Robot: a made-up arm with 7 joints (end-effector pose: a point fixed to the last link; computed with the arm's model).
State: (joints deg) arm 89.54 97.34 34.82 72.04 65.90 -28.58 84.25
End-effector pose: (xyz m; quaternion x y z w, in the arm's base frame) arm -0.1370 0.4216 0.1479 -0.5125 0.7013 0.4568 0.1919
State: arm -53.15 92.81 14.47 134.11 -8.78 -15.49 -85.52
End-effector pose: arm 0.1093 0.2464 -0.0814 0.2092 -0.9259 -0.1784 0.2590
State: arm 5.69 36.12 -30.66 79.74 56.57 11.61 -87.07
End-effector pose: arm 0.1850 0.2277 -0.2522 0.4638 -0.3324 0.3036 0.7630
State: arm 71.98 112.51 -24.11 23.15 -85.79 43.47 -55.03
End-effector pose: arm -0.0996 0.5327 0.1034 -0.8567 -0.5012 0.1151 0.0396
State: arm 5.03 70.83 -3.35 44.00 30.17 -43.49 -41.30
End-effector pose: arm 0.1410 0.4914 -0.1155 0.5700 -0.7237 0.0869 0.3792
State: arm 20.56 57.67 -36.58 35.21 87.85 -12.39 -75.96
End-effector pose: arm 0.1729 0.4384 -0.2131 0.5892 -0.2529 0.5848 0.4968
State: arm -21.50 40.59 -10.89 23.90 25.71 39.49 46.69
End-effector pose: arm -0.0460 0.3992 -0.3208 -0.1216 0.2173 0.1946 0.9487
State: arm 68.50 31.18 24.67 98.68 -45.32 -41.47 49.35
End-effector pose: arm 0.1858 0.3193 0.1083 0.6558 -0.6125 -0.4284 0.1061
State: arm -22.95 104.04 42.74 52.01 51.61 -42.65 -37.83
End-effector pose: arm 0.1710 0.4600 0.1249 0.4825 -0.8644 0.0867 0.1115
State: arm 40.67 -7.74 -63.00 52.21 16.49 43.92 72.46
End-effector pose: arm 0.2631 -0.0298 -0.2027 -0.5022 0.0054 -0.5801 0.6412
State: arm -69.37 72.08 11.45 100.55 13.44 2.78 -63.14
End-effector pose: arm 0.0399 0.3463 -0.1785 0.5278 -0.4786 -0.2702 0.6476
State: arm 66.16 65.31 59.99 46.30 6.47 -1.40 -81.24
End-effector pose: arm 0.0675 0.5251 0.0445 -0.3594 0.2652 -0.8867 0.1194
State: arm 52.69 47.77 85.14 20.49 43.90 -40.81 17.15
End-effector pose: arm 0.1824 0.4935 -0.1320 -0.1673 0.7213 -0.6644 0.1012
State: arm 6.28 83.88 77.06 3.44 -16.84 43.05 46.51
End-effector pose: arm 0.0062 0.5654 -0.0332 0.0793 -0.3502 0.4748 0.8035
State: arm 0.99 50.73 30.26 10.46 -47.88 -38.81 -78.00
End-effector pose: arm 0.0338 0.4808 -0.2494 0.8177 -0.4244 -0.0585 0.3846
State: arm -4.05 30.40 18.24 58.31 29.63 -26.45 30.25
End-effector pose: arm 0.1333 0.3581 -0.2692 0.0340 -0.7207 -0.0244 0.6920
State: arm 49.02 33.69 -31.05 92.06 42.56 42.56 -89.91
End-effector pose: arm 0.2870 0.1918 -0.0361 0.4778 -0.5923 0.2773 0.5865
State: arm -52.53 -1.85 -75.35 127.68 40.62 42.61 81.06
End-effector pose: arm -0.0655 0.0004 -0.0976 0.9978 -0.0211 0.0570 0.0265
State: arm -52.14 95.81 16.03 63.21 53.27 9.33 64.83
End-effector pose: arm 0.1606 0.4574 -0.0794 -0.1563 -0.1444 -0.3164 0.9244
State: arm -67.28 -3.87 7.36 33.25 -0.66 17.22 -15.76
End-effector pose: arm -0.3186 0.1350 -0.2442 0.1397 0.4383 0.0046 0.8879
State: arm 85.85 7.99 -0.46 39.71 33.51 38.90 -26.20
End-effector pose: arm 0.3798 0.1993 0.0929 -0.0696 -0.6394 0.2322 0.7297
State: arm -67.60 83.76 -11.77 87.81 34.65 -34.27 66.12
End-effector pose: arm 0.0109 0.3806 -0.1944 -0.5254 -0.0642 -0.5299 0.6626
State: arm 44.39 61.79 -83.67 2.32 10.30 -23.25 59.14
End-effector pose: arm 0.1438 0.5135 -0.1457 0.0579 0.0923 -0.4508 0.8860
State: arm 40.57 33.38 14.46 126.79 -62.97 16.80 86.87
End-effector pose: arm 0.1616 0.2445 0.0354 0.4793 -0.4601 -0.4590 0.5898
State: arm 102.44 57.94 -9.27 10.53 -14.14 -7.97 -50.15
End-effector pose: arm 0.2128 0.4975 0.0817 0.6516 -0.5396 0.4723 0.2474
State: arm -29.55 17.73 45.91 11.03 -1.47 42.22 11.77
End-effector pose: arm -0.1695 0.2991 -0.3498 0.0549 0.3720 0.4164 0.8278
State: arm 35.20 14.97 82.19 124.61 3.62 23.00 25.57
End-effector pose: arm 0.0635 0.3282 -0.0536 0.3637 -0.8343 0.3111 0.2737
